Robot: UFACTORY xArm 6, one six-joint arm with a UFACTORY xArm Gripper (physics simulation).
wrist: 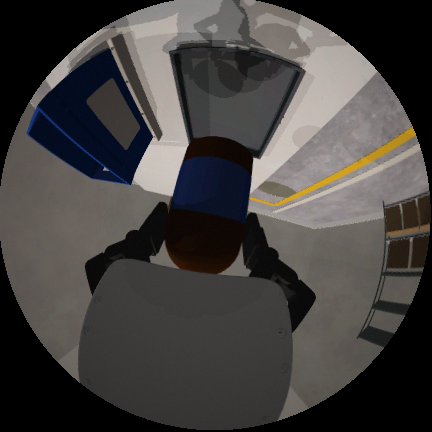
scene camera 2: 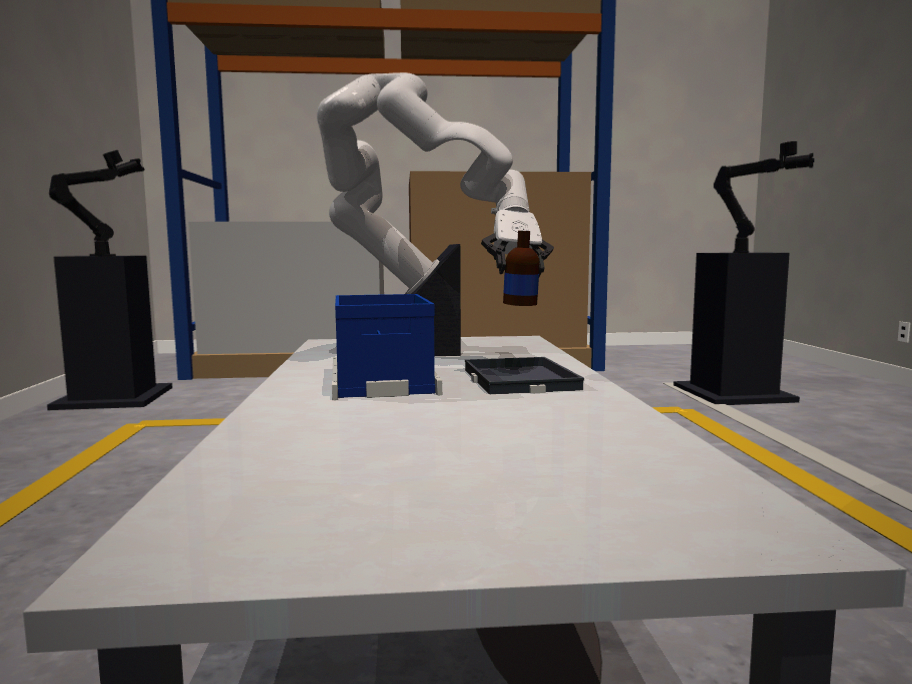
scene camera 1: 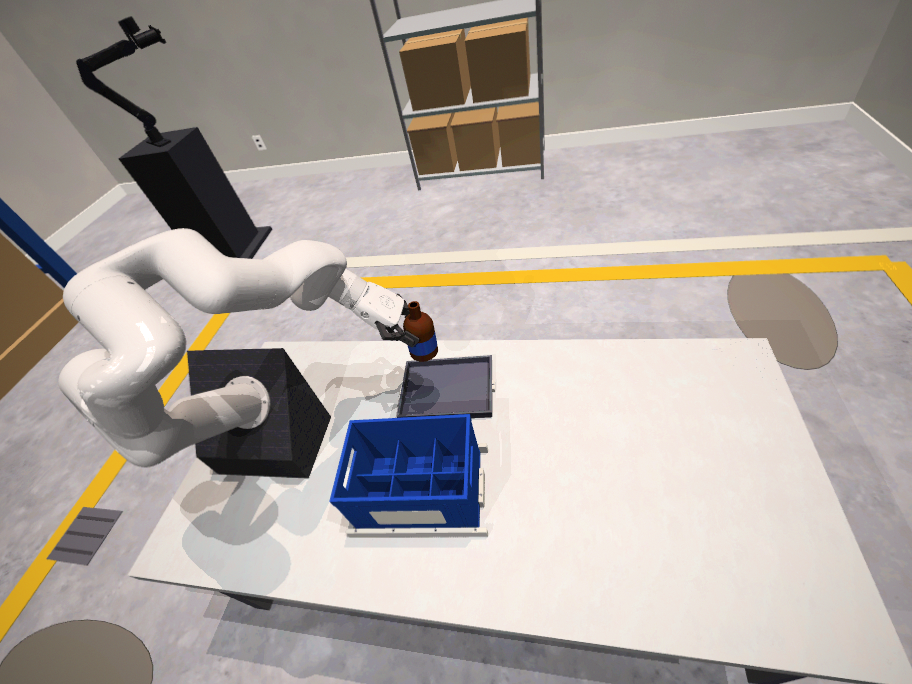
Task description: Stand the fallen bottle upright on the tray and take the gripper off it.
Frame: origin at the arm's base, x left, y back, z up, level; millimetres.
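Seen in the pictures: gripper, fingertip midpoint: [wrist: 205, 219] [scene camera 2: 521, 271] [scene camera 1: 418, 332]; arm's base, link origin: [scene camera 2: 424, 278] [scene camera 1: 247, 402].
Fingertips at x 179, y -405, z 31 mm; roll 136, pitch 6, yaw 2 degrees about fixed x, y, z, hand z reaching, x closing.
Observation:
Pixels of each thing's top centre, then the offset from my fingertips to it. "spot": a spot on its surface instead.
- brown bottle, top centre: [wrist: 188, 301] [scene camera 2: 522, 230] [scene camera 1: 411, 305] dx +1, dy -2, dz +87 mm
- dark shallow tray, surface spot: [wrist: 238, 106] [scene camera 2: 526, 376] [scene camera 1: 446, 384] spot: dx +8, dy -24, dz -224 mm
- blue crate, top centre: [scene camera 2: 380, 299] [scene camera 1: 402, 455] [wrist: 71, 157] dx -300, dy -4, dz -54 mm
A brown bottle [scene camera 1: 421, 332] [scene camera 2: 521, 273] [wrist: 209, 200] with a blue label is in the air, nearly upright, with its neck up. My gripper [scene camera 1: 412, 332] [scene camera 2: 521, 263] [wrist: 205, 219] is shut on the bottle around its upper body, one finger on each side. In the wrist view the bottle's base points away from the gripper and its neck is hidden. The dark shallow tray [scene camera 1: 456, 384] [scene camera 2: 526, 376] [wrist: 227, 107] lies on the table, below the bottle. In the second scene view a wide gap shows between the bottle's base and the tray.
A blue crate [scene camera 1: 406, 508] [scene camera 2: 384, 353] [wrist: 77, 125] with compartments stands on the table beside the tray and rises higher than it. Low pale strips lie along the crate's edges. The arm's black base block [scene camera 1: 294, 412] [scene camera 2: 447, 316] stands at the table's end.

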